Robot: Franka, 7 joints.
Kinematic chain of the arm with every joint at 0, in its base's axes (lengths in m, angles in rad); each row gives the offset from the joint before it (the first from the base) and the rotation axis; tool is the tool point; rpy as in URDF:
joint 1: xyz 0 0 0.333 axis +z
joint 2: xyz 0 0 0 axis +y
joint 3: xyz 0 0 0.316 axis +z
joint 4: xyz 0.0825 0 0 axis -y
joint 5: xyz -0.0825 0 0.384 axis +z
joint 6: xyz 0 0 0 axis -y
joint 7: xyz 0.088 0 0 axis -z
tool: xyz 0 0 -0.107 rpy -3.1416 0 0
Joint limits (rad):
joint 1: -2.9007..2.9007
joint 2: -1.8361..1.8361
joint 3: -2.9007..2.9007
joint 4: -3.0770..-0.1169
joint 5: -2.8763..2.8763
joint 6: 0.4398..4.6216
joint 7: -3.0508..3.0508
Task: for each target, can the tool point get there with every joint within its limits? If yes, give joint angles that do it. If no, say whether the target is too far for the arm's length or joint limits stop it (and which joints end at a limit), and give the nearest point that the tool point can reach.
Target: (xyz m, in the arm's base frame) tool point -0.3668 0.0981 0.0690
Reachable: yes | joints 1.4199 1.2054 0.9642 -2.5035 0.2727 2.4453 -2.2299
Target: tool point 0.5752 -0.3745 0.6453
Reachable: yes | joints -1.0756 1.4470 2.4529 -1.1582 -2.2740 1.0762 -1.5458
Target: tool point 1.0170 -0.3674 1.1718
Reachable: no: too far | nearest point 0.6375 -0.2303 0.8588 | short by 0.511 m
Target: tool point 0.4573 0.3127 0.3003
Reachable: yes | joints -0.3616 0.3463 0.9103 -2.3206 -0.5192 2.9769 0.8910
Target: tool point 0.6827 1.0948 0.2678
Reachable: no: too far | nearest point 0.4534 0.7270 0.2897 | short by 0.434 m
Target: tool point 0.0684 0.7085 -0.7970
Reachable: no: too far | nearest point 0.0479 0.4961 -0.3153 | short by 0.527 m
